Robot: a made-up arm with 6 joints. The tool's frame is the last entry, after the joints.
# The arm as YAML. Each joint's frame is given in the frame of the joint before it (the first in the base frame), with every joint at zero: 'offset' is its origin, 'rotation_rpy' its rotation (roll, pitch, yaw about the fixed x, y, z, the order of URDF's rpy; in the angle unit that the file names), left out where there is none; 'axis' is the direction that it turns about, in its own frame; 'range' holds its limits. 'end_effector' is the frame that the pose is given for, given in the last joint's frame.
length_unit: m
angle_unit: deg
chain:
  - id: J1
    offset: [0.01, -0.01, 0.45]
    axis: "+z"
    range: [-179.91, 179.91]
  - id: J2
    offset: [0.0, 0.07, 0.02]
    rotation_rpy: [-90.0, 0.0, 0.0]
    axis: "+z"
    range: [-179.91, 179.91]
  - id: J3
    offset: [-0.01, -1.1, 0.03]
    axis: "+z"
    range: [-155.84, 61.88]
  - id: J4
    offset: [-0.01, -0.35, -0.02]
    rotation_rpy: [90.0, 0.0, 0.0]
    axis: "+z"
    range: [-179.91, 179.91]
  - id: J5
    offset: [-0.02, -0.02, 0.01]
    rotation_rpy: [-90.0, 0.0, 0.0]
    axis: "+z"
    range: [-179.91, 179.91]
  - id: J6
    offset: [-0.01, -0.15, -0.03]
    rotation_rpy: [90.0, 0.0, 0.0]
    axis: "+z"
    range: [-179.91, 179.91]
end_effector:
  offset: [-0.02, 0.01, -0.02]
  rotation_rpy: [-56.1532, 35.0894, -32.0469]
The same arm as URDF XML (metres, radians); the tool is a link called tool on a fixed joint. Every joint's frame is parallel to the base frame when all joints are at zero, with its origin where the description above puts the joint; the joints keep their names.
<robot name="arm">
  <joint name="J1" type="revolute">
    <parent link="base_link"/>
    <child link="link1"/>
    <origin xyz="0.0100 -0.0100 0.4500"/>
    <axis xyz="0 0 1"/>
    <limit lower="-3.1400" upper="3.1400"/>
  </joint>
  <joint name="J2" type="revolute">
    <parent link="link1"/>
    <child link="link2"/>
    <origin xyz="0.0000 0.0700 0.0200"/>
    <axis xyz="0 1 0"/>
    <limit lower="-3.1400" upper="3.1400"/>
  </joint>
  <joint name="J3" type="revolute">
    <parent link="link2"/>
    <child link="link3"/>
    <origin xyz="-0.0100 0.0300 1.1000"/>
    <axis xyz="0 1 0"/>
    <limit lower="-2.7199" upper="1.0800"/>
  </joint>
  <joint name="J4" type="revolute">
    <parent link="link3"/>
    <child link="link4"/>
    <origin xyz="-0.0100 -0.0200 0.3500"/>
    <axis xyz="0 0 1"/>
    <limit lower="-3.1400" upper="3.1400"/>
  </joint>
  <joint name="J5" type="revolute">
    <parent link="link4"/>
    <child link="link5"/>
    <origin xyz="-0.0200 -0.0200 0.0100"/>
    <axis xyz="0 1 0"/>
    <limit lower="-3.1400" upper="3.1400"/>
  </joint>
  <joint name="J6" type="revolute">
    <parent link="link5"/>
    <child link="link6"/>
    <origin xyz="-0.0100 -0.0300 0.1500"/>
    <axis xyz="0 0 1"/>
    <limit lower="-3.1400" upper="3.1400"/>
  </joint>
  <joint name="tool_fixed" type="fixed">
    <parent link="link6"/>
    <child link="tool"/>
    <origin xyz="-0.0200 0.0100 -0.0200" rpy="-0.9801 0.6124 -0.5593"/>
  </joint>
  <link name="base_link"/>
  <link name="link1"/>
  <link name="link2"/>
  <link name="link3"/>
  <link name="link4"/>
  <link name="link5"/>
  <link name="link6"/>
  <link name="tool"/>
</robot>

